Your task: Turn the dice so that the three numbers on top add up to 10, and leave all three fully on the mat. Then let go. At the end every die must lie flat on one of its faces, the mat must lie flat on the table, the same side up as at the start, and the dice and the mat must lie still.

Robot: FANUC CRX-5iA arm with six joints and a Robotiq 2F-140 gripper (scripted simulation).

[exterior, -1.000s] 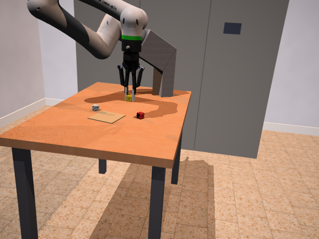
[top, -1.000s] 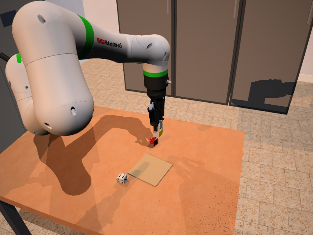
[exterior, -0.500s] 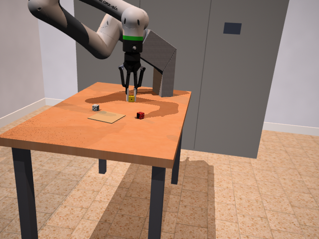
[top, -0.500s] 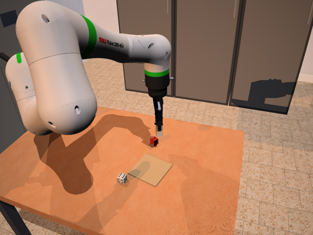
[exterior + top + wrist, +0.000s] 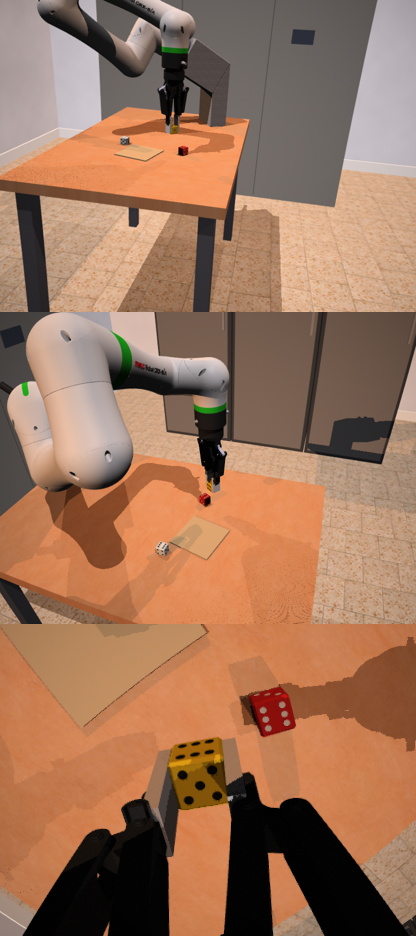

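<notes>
My hand is 12 cm above the red die, 4 cm to the right of it and 4 cm past it. From my hand the other things lie so: white die: 21 cm to the right, 12 cm below, 12 cm behind; then yellow die: 2 cm below; then tan mat: 13 cm to the right, 13 cm below, 2 cm behind.
</notes>
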